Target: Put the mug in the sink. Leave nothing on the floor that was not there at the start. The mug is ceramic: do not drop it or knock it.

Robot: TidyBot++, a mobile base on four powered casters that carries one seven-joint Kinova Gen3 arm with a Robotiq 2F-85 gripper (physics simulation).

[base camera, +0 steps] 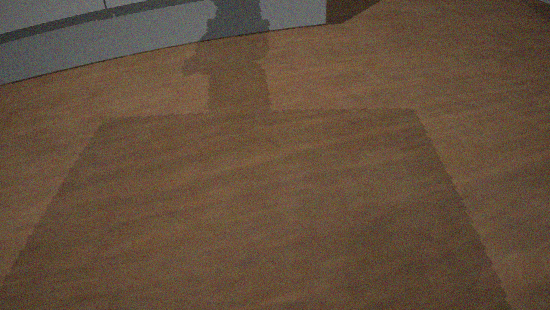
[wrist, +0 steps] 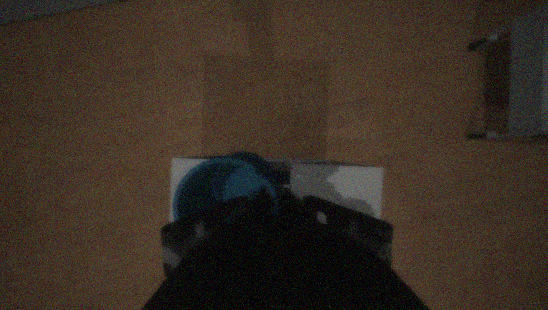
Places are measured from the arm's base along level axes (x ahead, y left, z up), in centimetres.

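Pixels of known places: gripper, fingertip midpoint: [wrist: 275, 191].
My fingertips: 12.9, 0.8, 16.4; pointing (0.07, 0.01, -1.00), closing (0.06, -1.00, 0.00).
Ahead of a thing's pixels: the offset from my fingertips to its top centre, as dx, dy, dz. "spot": to the spot under its first point.
The blue mug @(-1.5, +5.3, +4.9) [wrist: 245, 184] is in the lower middle of the wrist view, its round opening facing the camera. My gripper [wrist: 275, 191] is shut on it at the right side of the mug's rim. The fingertips are dark, and the exact contact is hard to see. The mug shows above the white top of my base [wrist: 367, 182]; the height between them cannot be told. The mug and gripper do not show in the base camera view. The sink does not show in either view.
A pale cabinet front @(spot: +80.9, +50.8, -53.6) [base camera: 100, 52] with a dark strip runs across the upper left of the base camera view. A dark brown block [base camera: 342, 11] adjoins its right end. At the wrist view's right edge stands a grey and brown unit [wrist: 525, 80] with small black parts near the floor.
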